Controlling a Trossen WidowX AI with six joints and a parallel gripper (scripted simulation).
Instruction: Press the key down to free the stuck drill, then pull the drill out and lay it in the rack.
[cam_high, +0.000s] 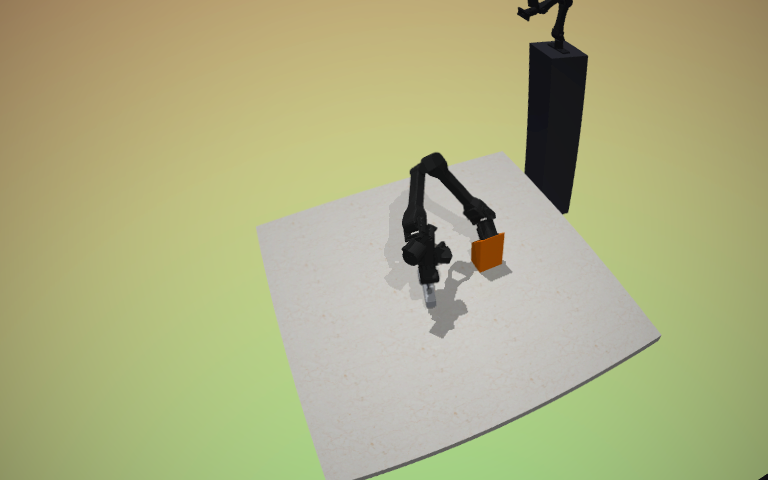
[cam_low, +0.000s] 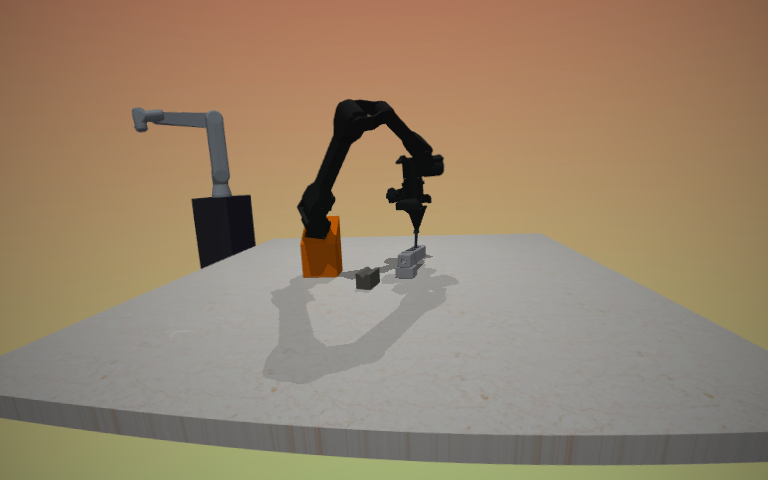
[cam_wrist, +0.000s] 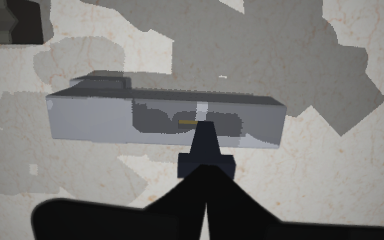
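My gripper tip is now 7 cm above the drill, 6 cm to the left of it and 1 cm past it. From my gripper tip the other things lie so: dark key 3 cm below; dark grey rack 19 cm to the right, 11 cm behind, 10 cm below; grey housing block 8 cm below, 4 cm to the right, 1 cm behind.
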